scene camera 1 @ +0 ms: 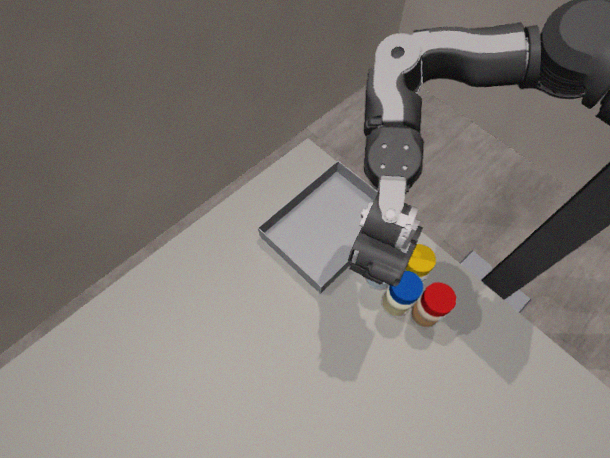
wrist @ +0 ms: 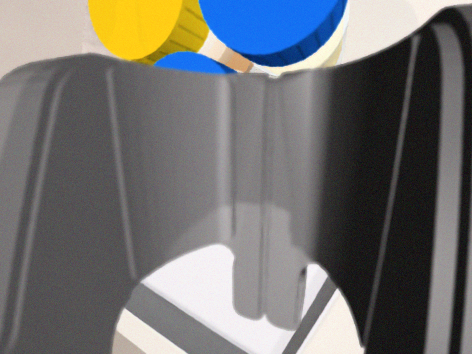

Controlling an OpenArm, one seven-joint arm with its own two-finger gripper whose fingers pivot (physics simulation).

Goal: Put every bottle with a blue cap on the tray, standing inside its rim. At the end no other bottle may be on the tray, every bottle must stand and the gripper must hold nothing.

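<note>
A blue-capped bottle with a pale yellow body (scene camera 1: 406, 288) (wrist: 275, 25) stands on the table. A second blue-capped bottle (scene camera 1: 377, 284) (wrist: 192, 65) is mostly hidden by the gripper; its pale body shows below the hand in the scene view, and part of its cap in the wrist view. A yellow-capped bottle (scene camera 1: 422, 259) (wrist: 135, 25) and a red-capped bottle (scene camera 1: 438, 299) stand beside them. The grey tray (scene camera 1: 320, 225) (wrist: 170, 314) holds no bottle in its visible part. My gripper (scene camera 1: 382, 267) (wrist: 279, 199) is over the hidden bottle's side; its fingers meet, with nothing seen between them.
The bottles stand close together off the tray's near corner, by the table edge. A dark post (scene camera 1: 545, 235) rises beyond that edge. The arm's hand overhangs the tray's right side and hides part of its rim.
</note>
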